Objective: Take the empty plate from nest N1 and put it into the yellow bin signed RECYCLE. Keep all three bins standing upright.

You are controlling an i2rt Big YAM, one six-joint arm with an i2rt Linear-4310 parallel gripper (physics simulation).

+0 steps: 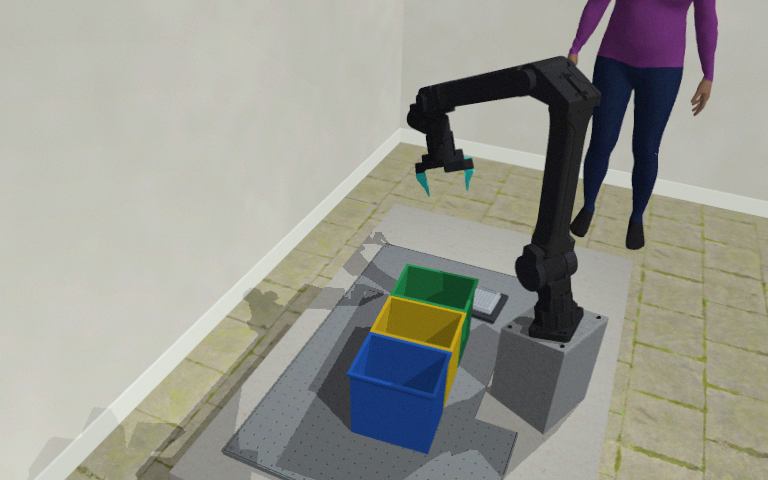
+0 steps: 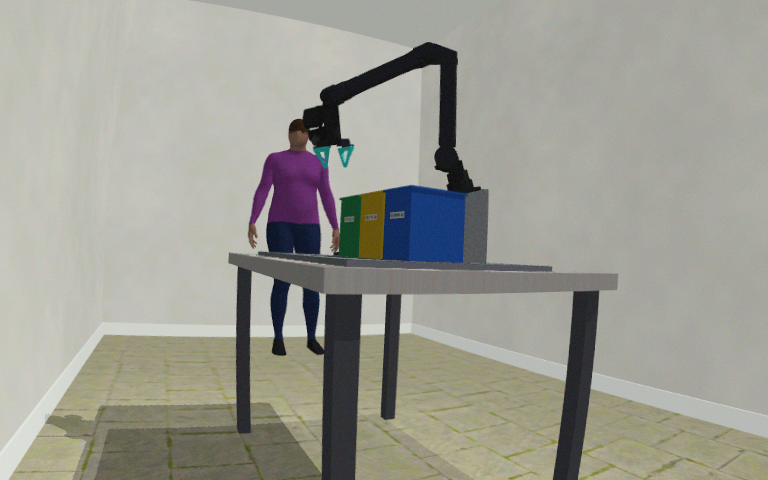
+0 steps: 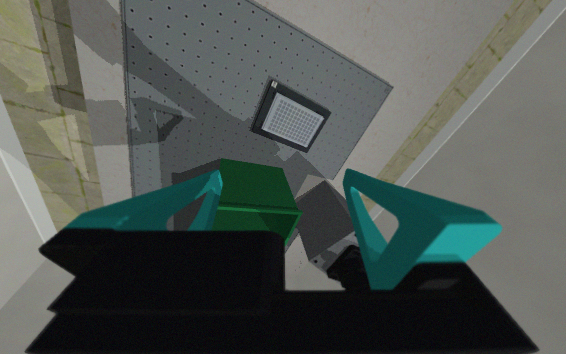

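Pixels of known places: gripper, between the fingertips: point(image 1: 448, 192) point(image 2: 335, 167) point(image 3: 282, 176); arm's base, origin of its link: point(image 1: 556, 324) point(image 3: 349, 263).
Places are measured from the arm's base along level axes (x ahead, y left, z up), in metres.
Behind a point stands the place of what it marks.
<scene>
A white well plate point(image 1: 486, 300) {x 0.228, y -0.232, z -0.193 m} point(image 3: 293, 120) {x 0.268, y -0.238, z -0.199 m} sits in a dark nest point(image 1: 498, 314) {x 0.183, y -0.209, z -0.206 m} point(image 3: 257, 116) {x 0.348, y -0.209, z -0.204 m} on the perforated board, beside the green bin. A small light label shows at one corner of the nest; its text is too small to read. The yellow bin point(image 1: 419, 321) {x 0.293, y 0.048, z -0.085 m} point(image 2: 371, 226) {x 0.352, y 0.122, z -0.128 m} stands upright between the green bin point(image 1: 436, 287) {x 0.313, y -0.082, z -0.082 m} point(image 2: 350, 229) {x 0.375, y 0.000, z -0.134 m} point(image 3: 254, 185) {x 0.310, y -0.085, z -0.115 m} and the blue bin point(image 1: 396, 410) {x 0.221, y 0.287, z -0.107 m} point(image 2: 436, 226) {x 0.240, y 0.290, z -0.128 m}, which also stand upright. The bins' signs are too small to read. My gripper point(image 1: 448, 193) {x 0.370, y -0.243, z 0.091 m} point(image 2: 334, 166) {x 0.370, y -0.243, z 0.091 m} point(image 3: 282, 176) {x 0.370, y -0.243, z 0.091 m} is open and empty, high above the board.
The grey pedestal point(image 1: 526, 367) {x 0.030, y 0.070, z -0.079 m} point(image 2: 476, 226) {x -0.006, y 0.082, z -0.103 m} point(image 3: 325, 217) {x 0.072, y -0.050, z -0.105 m} carries the arm's base beside the row of bins. The perforated board point(image 1: 266, 424) {x 0.484, y 0.383, z -0.214 m} point(image 3: 225, 40) {x 0.454, y -0.307, z -0.215 m} lies on the table point(image 1: 600, 271) {x -0.006, y -0.579, z -0.228 m} point(image 2: 453, 281) {x 0.331, y 0.550, z -0.247 m}. A person point(image 1: 640, 113) point(image 2: 294, 192) stands behind the table.
</scene>
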